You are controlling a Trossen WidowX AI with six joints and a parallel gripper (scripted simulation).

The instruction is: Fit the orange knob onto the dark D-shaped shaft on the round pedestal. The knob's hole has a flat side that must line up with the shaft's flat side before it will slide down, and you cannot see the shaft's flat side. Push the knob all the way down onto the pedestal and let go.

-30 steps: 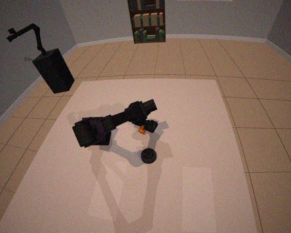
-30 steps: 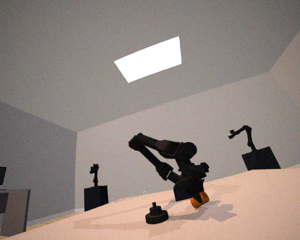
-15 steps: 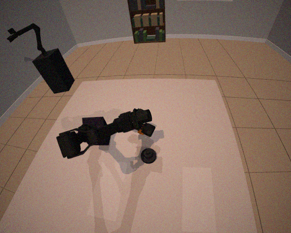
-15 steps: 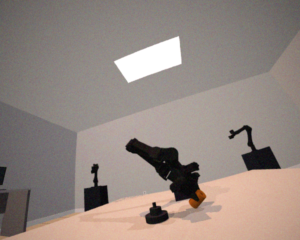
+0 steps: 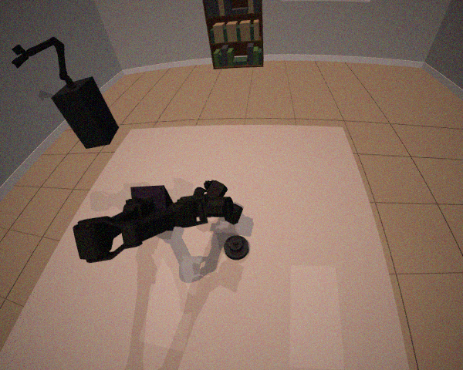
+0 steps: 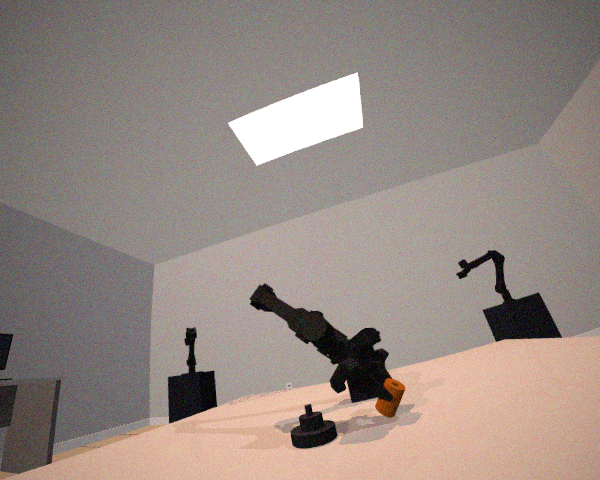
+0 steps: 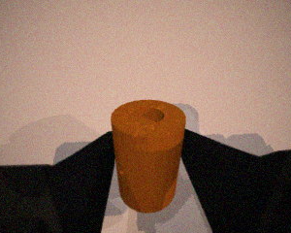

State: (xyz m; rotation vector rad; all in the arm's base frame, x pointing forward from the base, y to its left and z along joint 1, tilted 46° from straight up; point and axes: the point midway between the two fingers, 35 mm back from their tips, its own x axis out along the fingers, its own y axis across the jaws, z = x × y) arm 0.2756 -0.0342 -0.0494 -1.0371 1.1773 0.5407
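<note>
My gripper tip is 10 mm to the left of the orange knob and 10 mm past it. The rest, counted from my gripper tip: round pedestal: 170 mm to the right, 20 mm ahead, 10 mm below.
</note>
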